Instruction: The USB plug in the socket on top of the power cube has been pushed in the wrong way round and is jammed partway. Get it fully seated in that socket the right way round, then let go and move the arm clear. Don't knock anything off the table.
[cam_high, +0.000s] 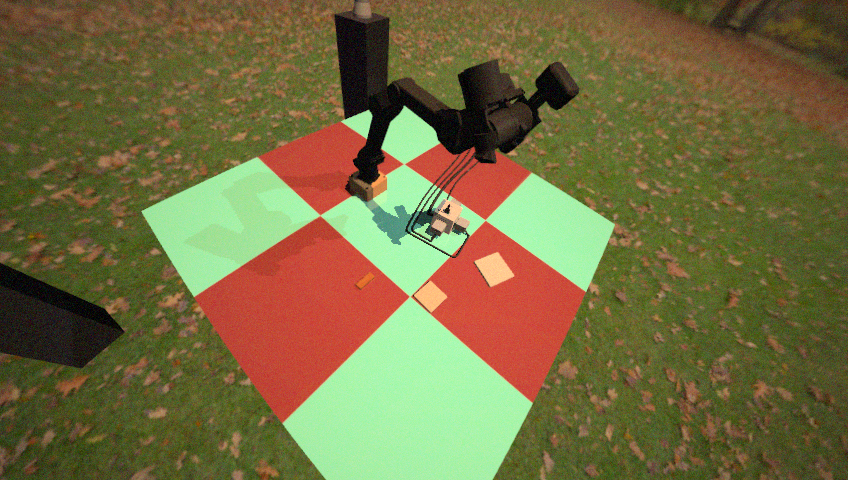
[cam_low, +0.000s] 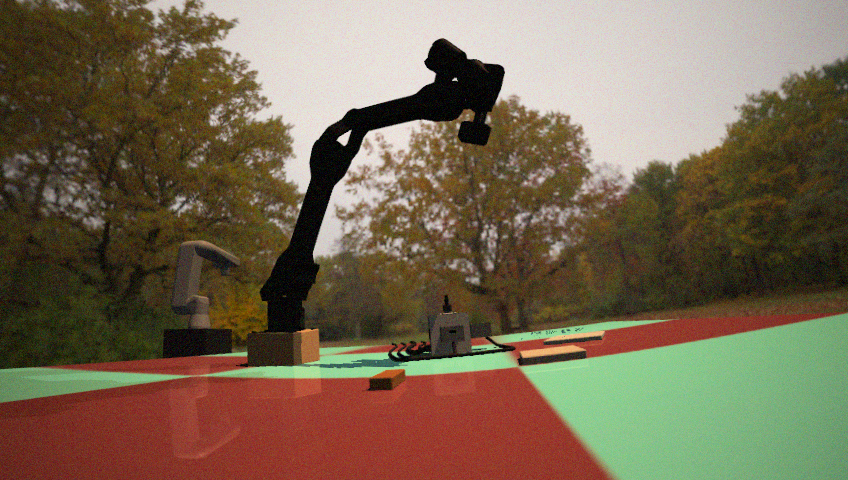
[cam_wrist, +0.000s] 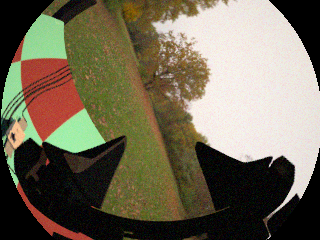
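My gripper tip is now 14 cm past the dark USB plug and 42 cm above it. Also, from my gripper tip: orange block (23 cm behind, 33 cm to the right, 51 cm below).
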